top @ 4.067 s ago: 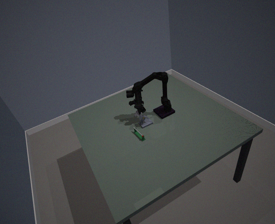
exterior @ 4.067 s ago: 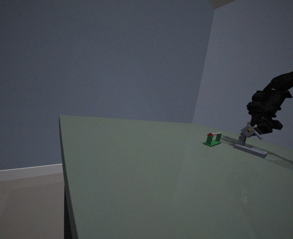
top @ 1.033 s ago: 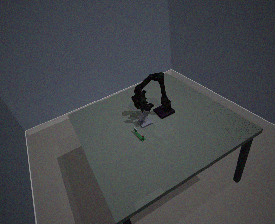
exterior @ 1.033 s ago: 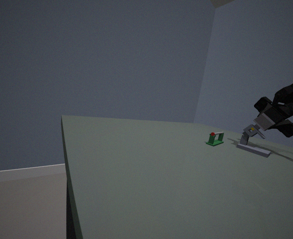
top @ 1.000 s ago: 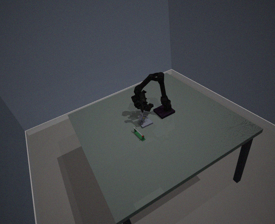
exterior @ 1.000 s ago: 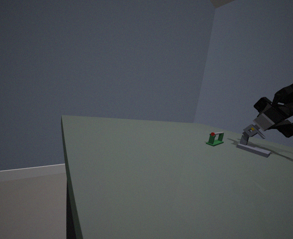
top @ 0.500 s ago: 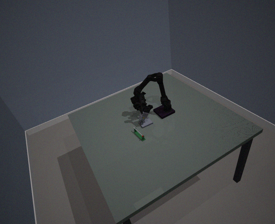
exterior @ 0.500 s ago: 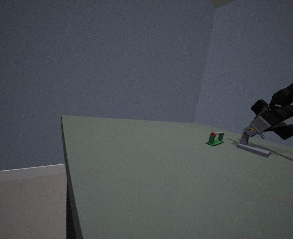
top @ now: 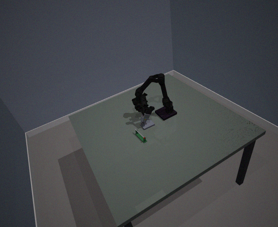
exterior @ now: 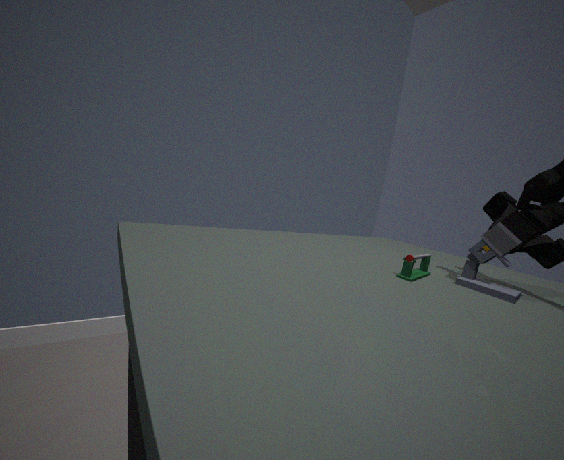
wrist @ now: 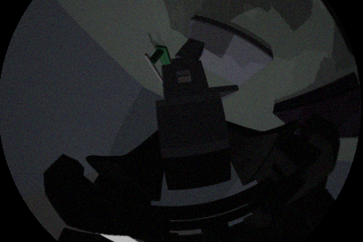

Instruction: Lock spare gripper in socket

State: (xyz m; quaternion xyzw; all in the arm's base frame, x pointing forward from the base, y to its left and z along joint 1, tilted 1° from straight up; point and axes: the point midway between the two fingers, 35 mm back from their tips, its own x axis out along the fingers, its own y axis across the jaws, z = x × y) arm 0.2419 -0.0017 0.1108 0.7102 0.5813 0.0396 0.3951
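My gripper tip is now 1 cm to the left of the spare gripper. Round my gripper tip: green cradle 12 cm ahead, 10 cm below, 9 cm to the left; then grey mount 7 cm below, 1 cm to the right, 1 cm ahead.
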